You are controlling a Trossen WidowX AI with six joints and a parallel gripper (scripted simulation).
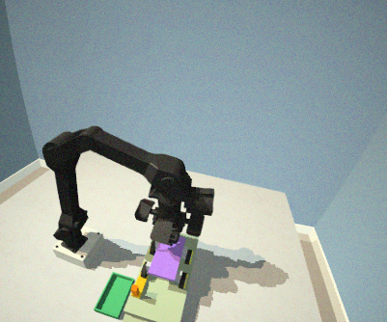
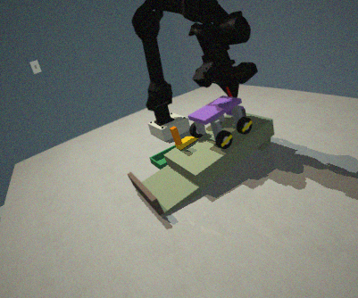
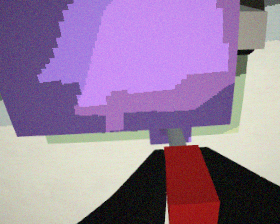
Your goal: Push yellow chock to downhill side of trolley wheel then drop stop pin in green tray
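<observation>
Right now my gripper tip is 20 mm past the yellow chock, 170 mm to the left of it and 70 mm above it. From my gripper tip the other things lie so: trolley 30 mm ahead, 80 mm to the right, 40 mm below; pale green ramp 30 mm ahead, 90 mm to the right, 100 mm below; red-headed stop pin right at my gripper tip.
</observation>
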